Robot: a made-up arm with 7 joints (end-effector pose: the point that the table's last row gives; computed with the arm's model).
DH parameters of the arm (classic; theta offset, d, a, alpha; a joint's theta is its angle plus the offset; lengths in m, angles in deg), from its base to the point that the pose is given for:
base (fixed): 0 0 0 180
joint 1: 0 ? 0 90
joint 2: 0 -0.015 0 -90
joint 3: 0 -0.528 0 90
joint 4: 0 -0.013 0 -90
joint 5: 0 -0.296 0 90
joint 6: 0 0 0 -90
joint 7: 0 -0.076 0 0
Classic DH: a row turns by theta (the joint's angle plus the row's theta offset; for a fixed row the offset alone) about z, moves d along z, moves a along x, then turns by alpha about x.
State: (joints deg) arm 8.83 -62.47 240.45 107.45 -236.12 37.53 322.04
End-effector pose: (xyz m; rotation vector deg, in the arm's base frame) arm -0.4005 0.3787 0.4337 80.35 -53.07 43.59
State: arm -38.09 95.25 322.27 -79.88 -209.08 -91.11 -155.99
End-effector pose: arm 0.6251 0.2786 0.5147 83.56 74.91 -93.19
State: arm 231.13 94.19 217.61 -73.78 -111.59 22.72 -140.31
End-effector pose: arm -0.1865 0.6182 0.0233 67.58 18.13 -108.61
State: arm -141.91 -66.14 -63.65 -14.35 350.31 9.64 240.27
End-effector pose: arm 0.7054 -0.4369 0.6767 -127.28 25.68 83.47
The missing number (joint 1, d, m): -0.34
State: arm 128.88 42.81 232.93 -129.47 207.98 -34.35 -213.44
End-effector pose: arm -0.4192 -0.1452 0.4402 -68.64 12.49 -145.91
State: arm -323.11 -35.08 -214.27 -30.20 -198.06 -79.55 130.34
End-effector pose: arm -0.3095 0.2695 1.0686 -66.25 87.41 -42.91
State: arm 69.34 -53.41 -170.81 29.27 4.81 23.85 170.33
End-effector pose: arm -0.2467 0.7484 0.6750 63.45 -55.07 87.36
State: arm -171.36 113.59 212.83 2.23 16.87 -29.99 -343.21
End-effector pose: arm -0.7956 0.1466 -0.0347 -33.65 55.15 -124.18
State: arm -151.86 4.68 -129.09 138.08 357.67 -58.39 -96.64
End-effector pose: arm 0.0199 -0.2447 0.6733 -101.50 -18.09 -2.78
